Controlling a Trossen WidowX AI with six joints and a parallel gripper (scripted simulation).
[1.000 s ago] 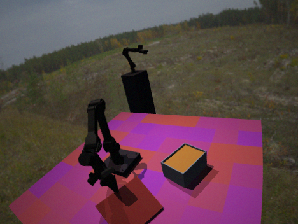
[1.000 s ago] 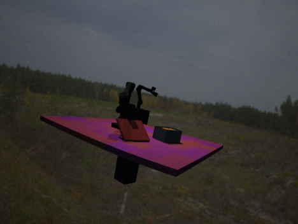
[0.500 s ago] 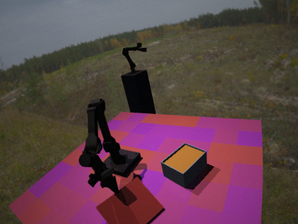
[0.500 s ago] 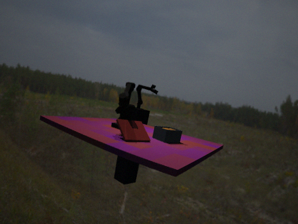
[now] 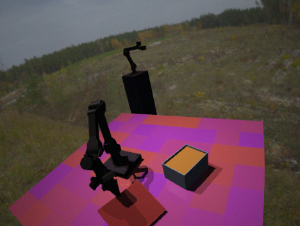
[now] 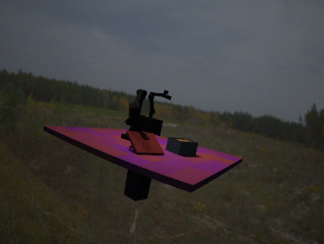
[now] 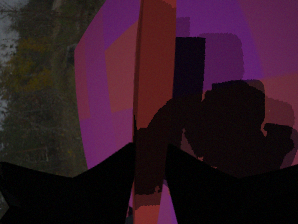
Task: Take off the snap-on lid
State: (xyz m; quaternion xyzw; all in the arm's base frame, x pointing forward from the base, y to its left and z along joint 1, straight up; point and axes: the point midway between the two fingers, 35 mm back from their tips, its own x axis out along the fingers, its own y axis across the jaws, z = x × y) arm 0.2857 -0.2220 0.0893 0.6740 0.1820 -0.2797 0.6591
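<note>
Now: the red lid 70 mm ahead of my gripper tip, 10 mm to the right of it and 40 mm below it. Round my gripper tip: dark grey storage box 110 mm ahead, 360 mm to the left, 60 mm below.
</note>
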